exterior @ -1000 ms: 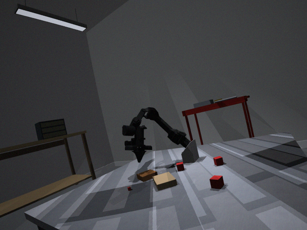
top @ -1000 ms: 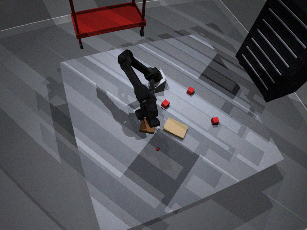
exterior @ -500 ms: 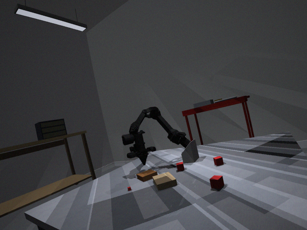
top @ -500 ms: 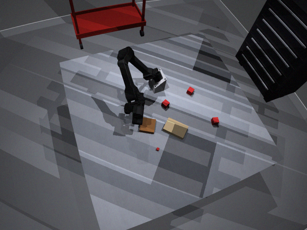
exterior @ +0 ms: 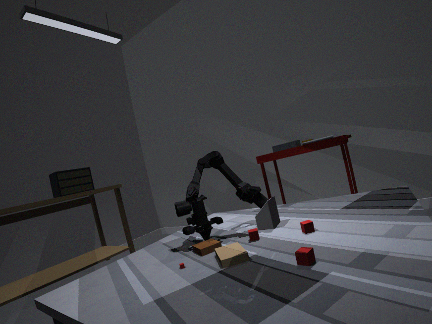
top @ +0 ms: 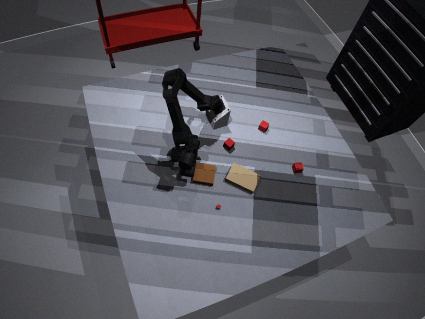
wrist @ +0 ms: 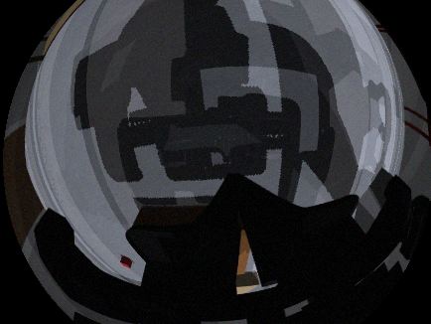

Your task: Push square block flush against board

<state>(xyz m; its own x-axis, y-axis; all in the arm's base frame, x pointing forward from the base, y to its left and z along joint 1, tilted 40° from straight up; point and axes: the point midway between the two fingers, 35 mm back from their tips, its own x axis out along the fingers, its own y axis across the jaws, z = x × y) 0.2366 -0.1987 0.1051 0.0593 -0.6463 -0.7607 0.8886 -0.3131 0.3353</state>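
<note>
The square block lies 70 mm ahead of my gripper tip, 50 mm to the left of it and 10 mm above it. The rest, counted from my gripper tip: tiny red cube: 240 mm ahead, 60 mm to the left; tan board: 220 mm to the left, 140 mm ahead, 10 mm above.
</note>
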